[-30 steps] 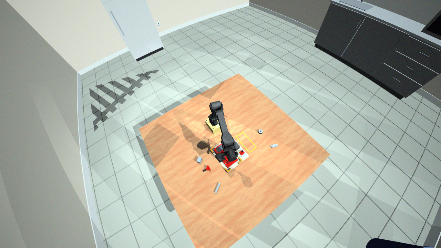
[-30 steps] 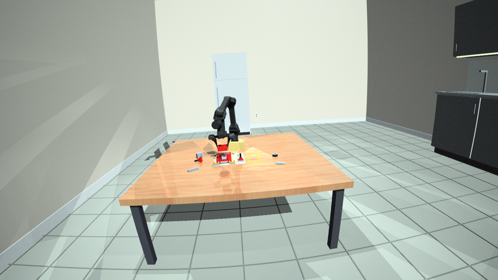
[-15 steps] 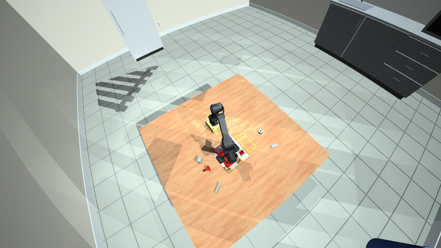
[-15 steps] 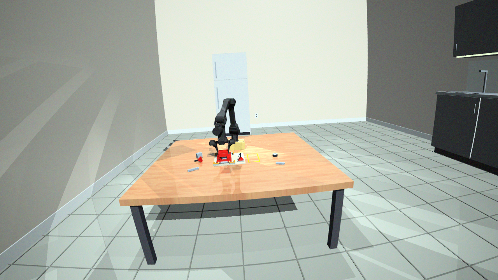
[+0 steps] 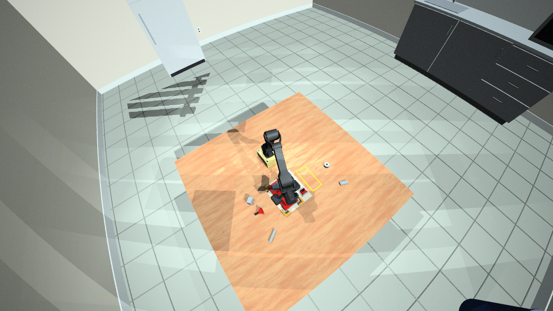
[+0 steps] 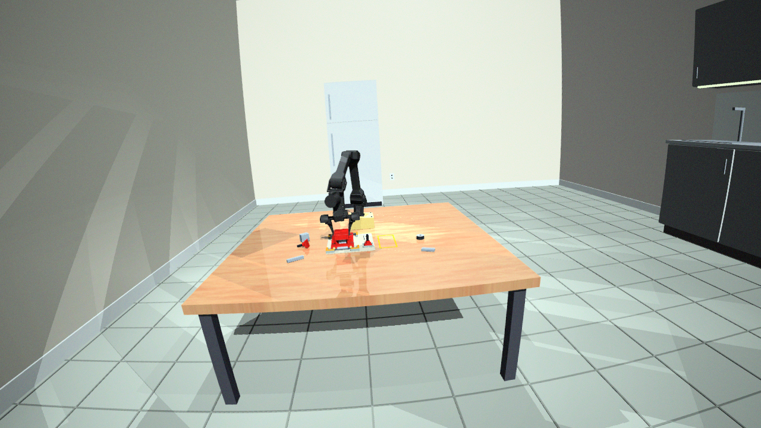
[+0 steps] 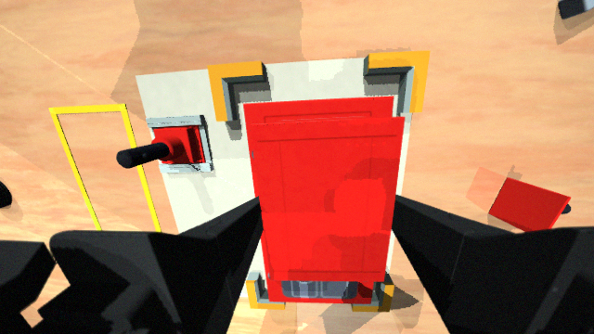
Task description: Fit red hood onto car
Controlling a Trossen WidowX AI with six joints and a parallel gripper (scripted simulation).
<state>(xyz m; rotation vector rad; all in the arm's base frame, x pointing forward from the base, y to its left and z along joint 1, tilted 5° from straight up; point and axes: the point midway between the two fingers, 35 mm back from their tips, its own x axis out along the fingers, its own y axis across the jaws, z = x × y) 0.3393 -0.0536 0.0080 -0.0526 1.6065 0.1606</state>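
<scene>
My gripper tip is 10 mm below the hood. The rest, counted from my gripper tip: jig 50 mm below, 30 mm behind, 20 mm to the left; grey engine block 40 mm below, 10 mm to the left.
</scene>
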